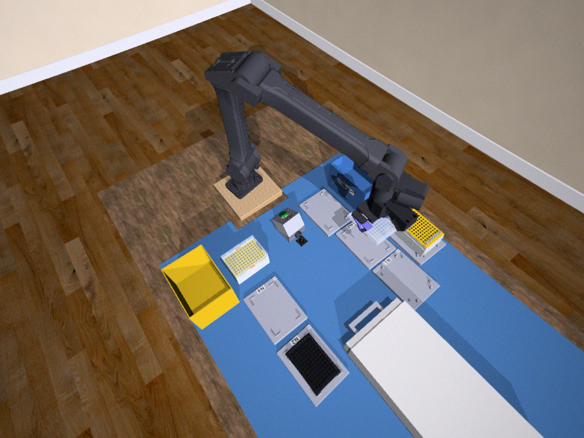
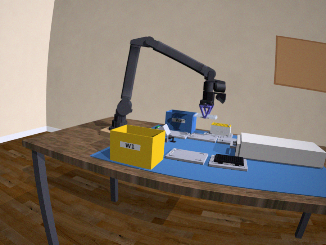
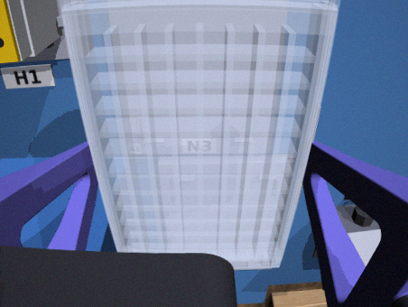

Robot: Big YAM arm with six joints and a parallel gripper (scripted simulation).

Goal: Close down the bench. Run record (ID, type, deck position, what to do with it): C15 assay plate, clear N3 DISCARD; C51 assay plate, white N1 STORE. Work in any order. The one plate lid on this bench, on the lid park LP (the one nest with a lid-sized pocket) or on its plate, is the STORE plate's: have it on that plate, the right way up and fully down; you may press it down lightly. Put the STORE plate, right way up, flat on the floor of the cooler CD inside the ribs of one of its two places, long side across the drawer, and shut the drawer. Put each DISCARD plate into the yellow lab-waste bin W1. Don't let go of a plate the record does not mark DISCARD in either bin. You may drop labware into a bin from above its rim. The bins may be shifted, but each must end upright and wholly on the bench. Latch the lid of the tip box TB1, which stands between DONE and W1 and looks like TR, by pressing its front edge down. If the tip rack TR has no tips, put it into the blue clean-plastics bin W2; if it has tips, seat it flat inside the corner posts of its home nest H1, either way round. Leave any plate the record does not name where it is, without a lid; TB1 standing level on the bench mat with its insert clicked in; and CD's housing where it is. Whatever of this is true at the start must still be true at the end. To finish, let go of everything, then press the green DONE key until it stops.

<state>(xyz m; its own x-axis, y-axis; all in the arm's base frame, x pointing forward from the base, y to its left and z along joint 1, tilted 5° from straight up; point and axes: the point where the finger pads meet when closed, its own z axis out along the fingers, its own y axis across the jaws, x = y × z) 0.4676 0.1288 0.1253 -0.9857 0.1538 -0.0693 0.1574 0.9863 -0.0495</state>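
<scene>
My gripper is now 230 mm past the tip box lid, 330 mm to the left of it and 80 mm above it. The rest, counted from my hand: N3 label: 70 mm behind, 10 mm to the left, 120 mm below; then clear assay plate: right at my hand; then grey nest N3: 130 mm below.
</scene>
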